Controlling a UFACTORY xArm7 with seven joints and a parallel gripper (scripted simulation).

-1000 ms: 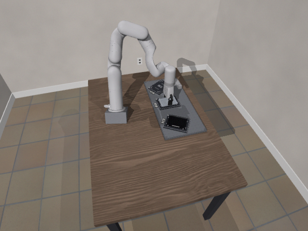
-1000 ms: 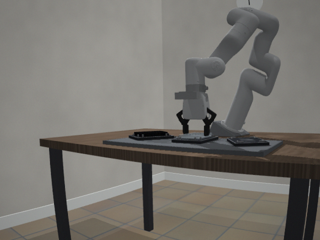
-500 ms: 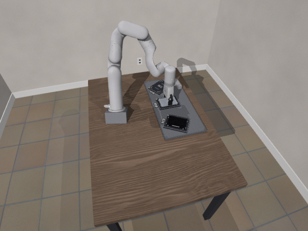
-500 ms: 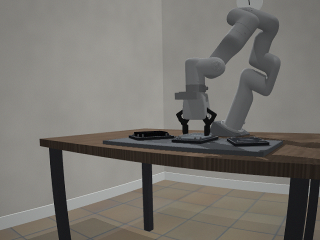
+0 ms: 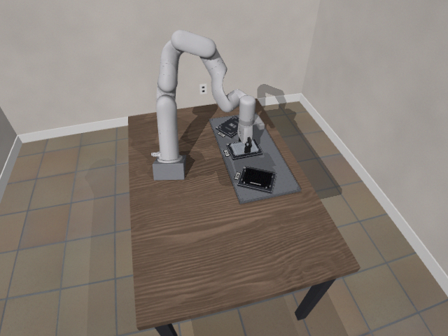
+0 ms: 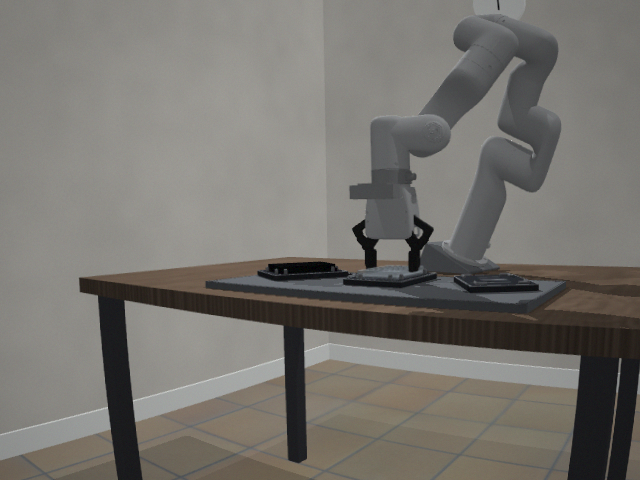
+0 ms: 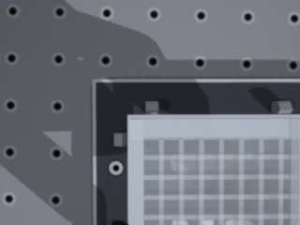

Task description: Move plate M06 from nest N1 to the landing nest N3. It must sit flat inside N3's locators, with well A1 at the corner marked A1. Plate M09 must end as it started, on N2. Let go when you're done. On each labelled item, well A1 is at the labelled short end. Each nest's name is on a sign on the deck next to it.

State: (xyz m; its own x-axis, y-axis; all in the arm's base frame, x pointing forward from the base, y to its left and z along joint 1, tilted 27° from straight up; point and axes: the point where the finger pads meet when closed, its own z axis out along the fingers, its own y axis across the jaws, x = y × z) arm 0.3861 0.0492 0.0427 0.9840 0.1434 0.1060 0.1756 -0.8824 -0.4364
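The clear well plate is 1 cm below my hand. Round my hand: nest N1: 20 cm to the left, 4 cm behind, 2 cm below; nest N3: 2 cm below; grey perforated deck: 4 cm below, 3 cm ahead.
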